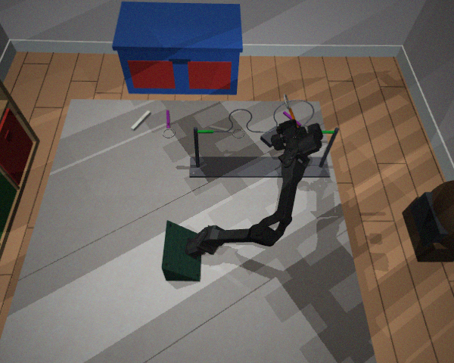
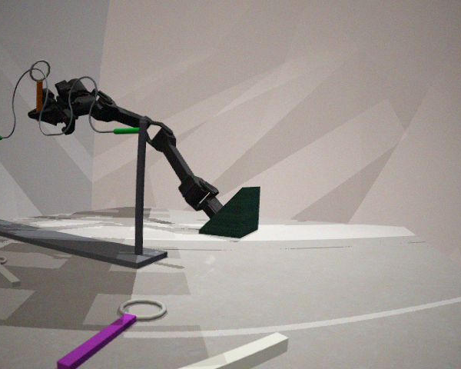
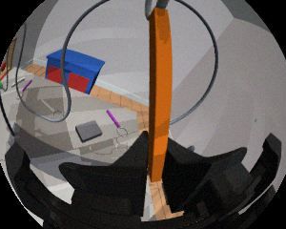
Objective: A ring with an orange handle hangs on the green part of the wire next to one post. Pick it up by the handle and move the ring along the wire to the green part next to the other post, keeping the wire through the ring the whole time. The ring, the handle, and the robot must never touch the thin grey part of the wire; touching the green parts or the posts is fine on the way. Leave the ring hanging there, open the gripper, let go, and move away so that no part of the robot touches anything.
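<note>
Now: the ring with orange handle 50 mm to the left of my gripper tip and 70 mm above it. From my gripper tip the other things lie so: white-handled ring 210 mm ahead, 280 mm to the left, 310 mm below; grey box 190 mm ahead, 70 mm to the left, 310 mm below; purple-handled ring 210 mm ahead, 590 mm to the left, 310 mm below.
</note>
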